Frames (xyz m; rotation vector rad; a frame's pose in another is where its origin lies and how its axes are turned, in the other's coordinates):
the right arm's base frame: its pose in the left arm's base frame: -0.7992 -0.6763 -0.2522 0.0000 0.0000 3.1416
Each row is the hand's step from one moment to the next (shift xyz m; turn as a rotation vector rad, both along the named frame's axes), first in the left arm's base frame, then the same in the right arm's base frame.
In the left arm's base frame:
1: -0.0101 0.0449 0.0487 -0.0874 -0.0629 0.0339
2: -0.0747 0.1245 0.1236 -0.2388 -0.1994 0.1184
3: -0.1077 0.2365 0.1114 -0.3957 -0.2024 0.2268
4: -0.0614 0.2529 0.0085 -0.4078 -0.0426 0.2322
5: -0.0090 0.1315 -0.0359 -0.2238 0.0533 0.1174
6: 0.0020 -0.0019 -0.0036 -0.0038 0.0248 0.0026
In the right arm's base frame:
1: 0.0101 -0.0449 0.0487 0.0874 0.0629 0.0339
2: 0.0747 -0.1245 0.1236 0.2388 0.1994 0.1184
3: 0.1077 -0.2365 0.1114 0.3957 0.2024 0.2268
4: 0.0614 -0.2529 0.0085 0.4078 0.0426 0.2322
5: 0.0090 -0.1315 -0.0359 0.2238 -0.0533 0.1174
6: -0.0020 0.0019 -0.0036 0.0038 -0.0248 0.0026

